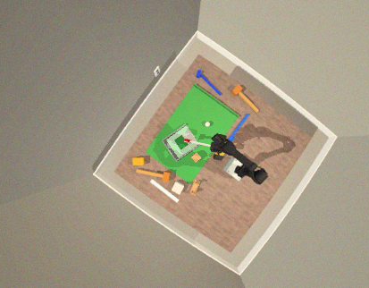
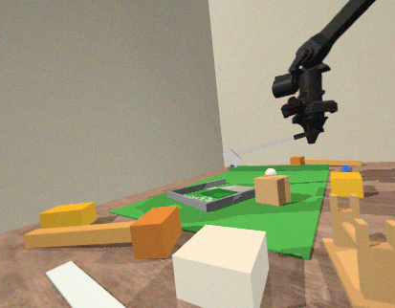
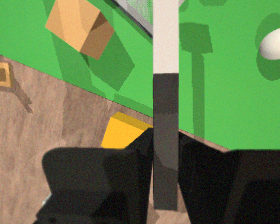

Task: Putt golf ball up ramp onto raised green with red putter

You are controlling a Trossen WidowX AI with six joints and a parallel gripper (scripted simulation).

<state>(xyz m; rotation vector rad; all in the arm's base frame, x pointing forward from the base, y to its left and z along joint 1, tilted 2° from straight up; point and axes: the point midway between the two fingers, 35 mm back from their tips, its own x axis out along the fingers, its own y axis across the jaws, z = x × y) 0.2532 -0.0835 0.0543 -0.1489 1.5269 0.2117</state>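
Now: gripper tip 110 mm short of the red putter and 30 mm to the right of it. From my gripper tip the other things lie so: tan cube: 100 mm ahead, 140 mm to the left, 100 mm below; then green mat: 220 mm ahead, 20 mm to the right, 130 mm below; then white golf ball: 140 mm ahead, 150 mm to the right, 110 mm below.
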